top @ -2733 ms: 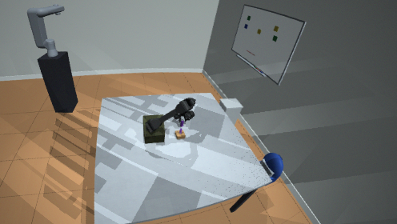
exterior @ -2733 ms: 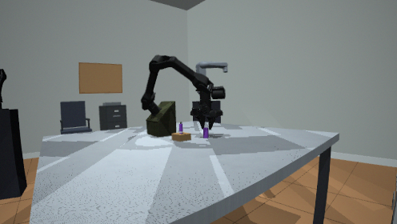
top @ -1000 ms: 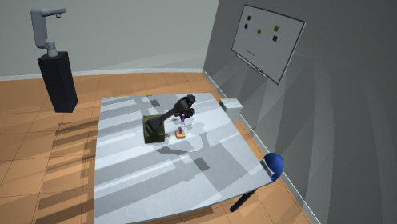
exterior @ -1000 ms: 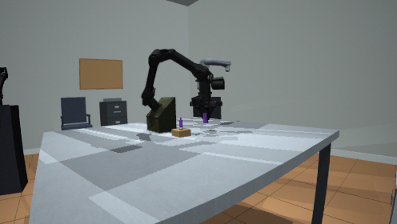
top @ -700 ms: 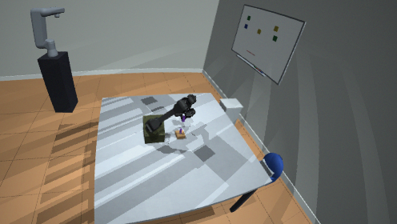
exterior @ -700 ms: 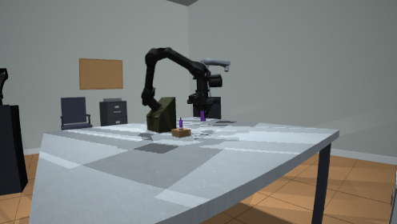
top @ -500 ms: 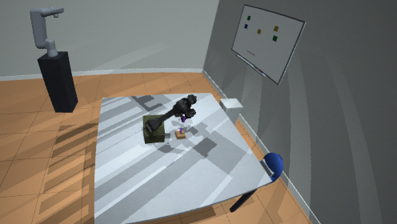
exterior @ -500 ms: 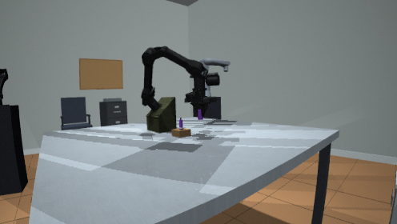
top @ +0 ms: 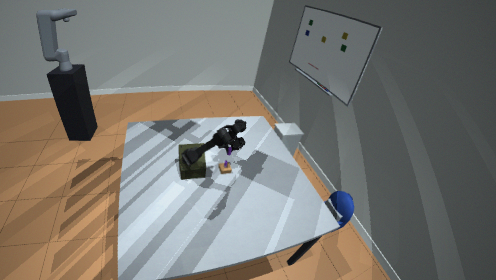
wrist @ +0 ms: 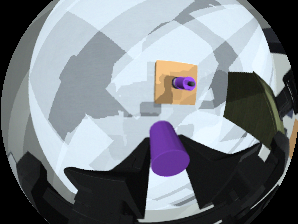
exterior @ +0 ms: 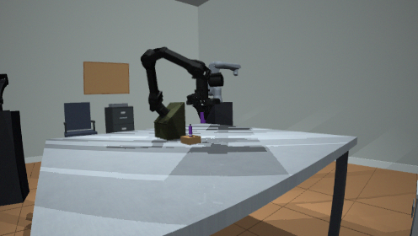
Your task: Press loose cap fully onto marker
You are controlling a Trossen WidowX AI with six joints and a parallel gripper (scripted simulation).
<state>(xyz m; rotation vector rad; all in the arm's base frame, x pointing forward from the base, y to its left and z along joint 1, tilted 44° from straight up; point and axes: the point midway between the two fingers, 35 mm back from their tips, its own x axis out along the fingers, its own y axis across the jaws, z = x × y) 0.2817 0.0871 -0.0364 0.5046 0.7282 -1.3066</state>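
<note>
The tan holder block is 30 mm behind my gripper tip, 60 mm to the right of it and 100 mm below it. Also, from my gripper tip: purple cap (10 mm above).
</note>
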